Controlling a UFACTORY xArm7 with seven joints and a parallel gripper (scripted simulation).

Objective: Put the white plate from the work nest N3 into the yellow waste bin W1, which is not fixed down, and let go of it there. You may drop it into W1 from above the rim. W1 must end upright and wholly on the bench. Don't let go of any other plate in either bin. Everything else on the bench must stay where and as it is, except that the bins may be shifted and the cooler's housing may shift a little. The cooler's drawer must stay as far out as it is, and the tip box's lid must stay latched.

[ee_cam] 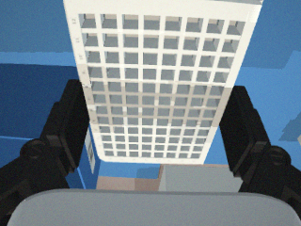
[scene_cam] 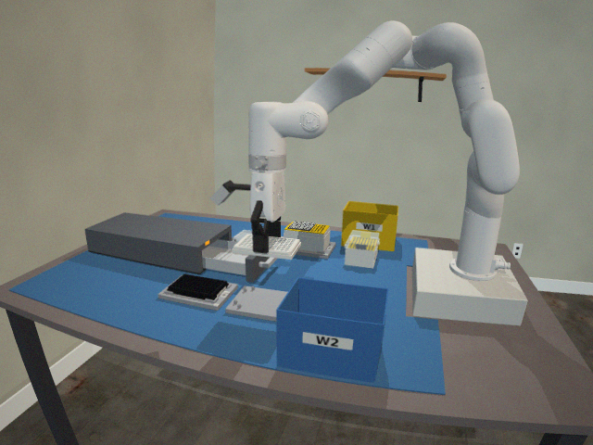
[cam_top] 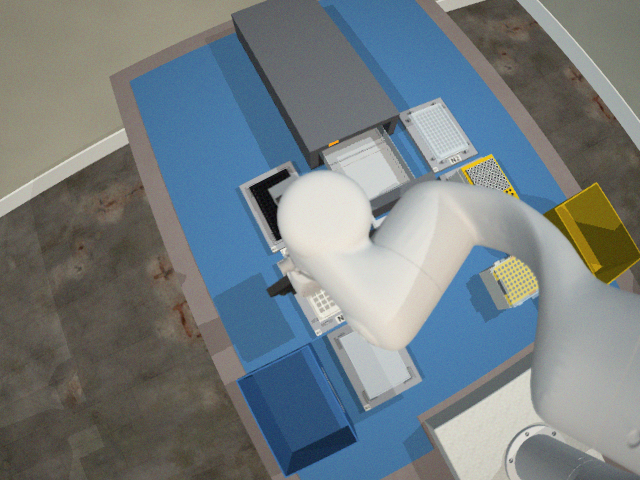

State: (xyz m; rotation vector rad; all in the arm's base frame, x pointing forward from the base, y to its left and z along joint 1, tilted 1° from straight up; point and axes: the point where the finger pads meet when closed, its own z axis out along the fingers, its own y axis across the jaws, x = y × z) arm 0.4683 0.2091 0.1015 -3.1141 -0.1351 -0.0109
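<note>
Right now my hand is 160 mm past the yellow bin W1, 510 mm to the left of it and 120 mm above it. Also, from my hand: white plate: 10 mm below; nest N3: 150 mm below; black plate: 180 mm ahead, 10 mm to the left, 140 mm below.
</note>
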